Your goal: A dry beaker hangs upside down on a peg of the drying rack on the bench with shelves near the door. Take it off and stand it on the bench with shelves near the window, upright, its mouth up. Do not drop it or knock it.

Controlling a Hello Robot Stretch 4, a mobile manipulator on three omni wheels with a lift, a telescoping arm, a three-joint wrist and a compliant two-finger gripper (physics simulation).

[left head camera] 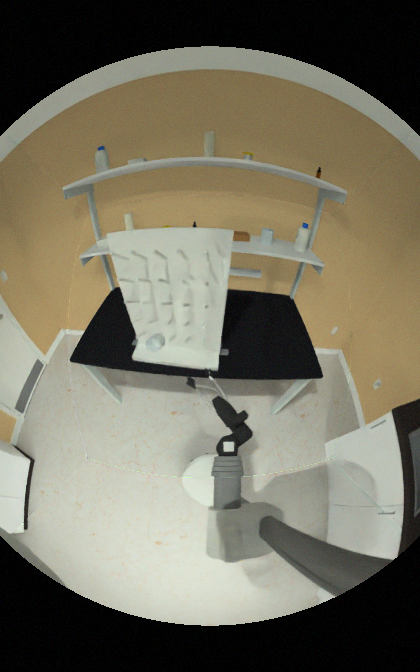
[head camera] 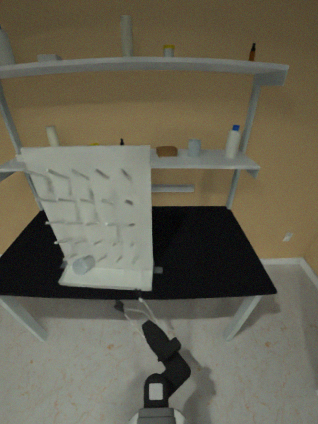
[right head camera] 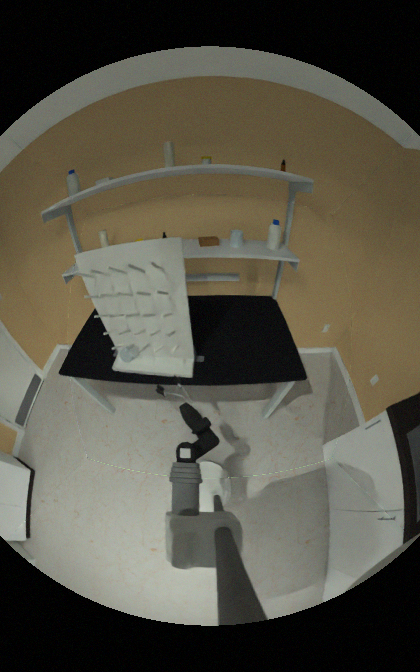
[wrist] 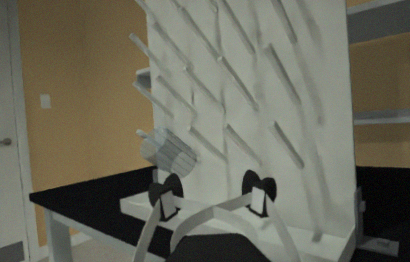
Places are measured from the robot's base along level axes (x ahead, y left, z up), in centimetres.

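Pixels of known places: gripper, fingertip midpoint: [head camera: 125, 294] [wrist: 212, 186].
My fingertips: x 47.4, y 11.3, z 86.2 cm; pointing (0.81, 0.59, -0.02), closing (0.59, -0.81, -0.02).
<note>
Behind a point stands the place of what it marks.
The clear beaker [head camera: 83, 264] {x 58.6, y 30.2, z 91.0 cm} [left head camera: 155, 342] [right head camera: 129, 353] [wrist: 169, 151] {x 58.5, y 28.5, z 88.1 cm} hangs tilted on a low peg at the left side of the white drying rack [head camera: 100, 156] {x 69.0, y 17.5, z 133.5 cm} [left head camera: 170, 240] [right head camera: 175, 250] [wrist: 332, 100] {x 68.0, y 3.2, z 94.7 cm}. The rack stands on the black-topped bench [head camera: 210, 250] {x 81.4, y -33.2, z 73.4 cm} [left head camera: 270, 330] [right head camera: 240, 335] [wrist: 85, 195] {x 62.9, y 70.4, z 73.5 cm}. My gripper [head camera: 130, 303] [left head camera: 200, 378] [right head camera: 170, 387] [wrist: 212, 186] {x 47.4, y 11.3, z 86.2 cm} is open and empty, its fingertips apart. It is in front of the bench's front edge, to the right of the beaker and apart from it. In the wrist view the beaker shows above and left of the left fingertip. The window bench does not show.
Several pegs stick out of the rack above and right of the beaker. The rack's tray lip [wrist: 131, 206] {x 59.2, y 42.3, z 75.6 cm} runs along its foot. Shelves above the bench hold a white bottle [head camera: 232, 143] {x 110.6, y -44.8, z 127.7 cm}, a pale blue cup [head camera: 194, 147] {x 110.8, y -23.3, z 125.0 cm} and a brown block [head camera: 167, 151] {x 112.5, y -8.3, z 122.2 cm}. A door [wrist: 9, 140] {x 78.6, y 208.0, z 90.4 cm} stands at the left.
</note>
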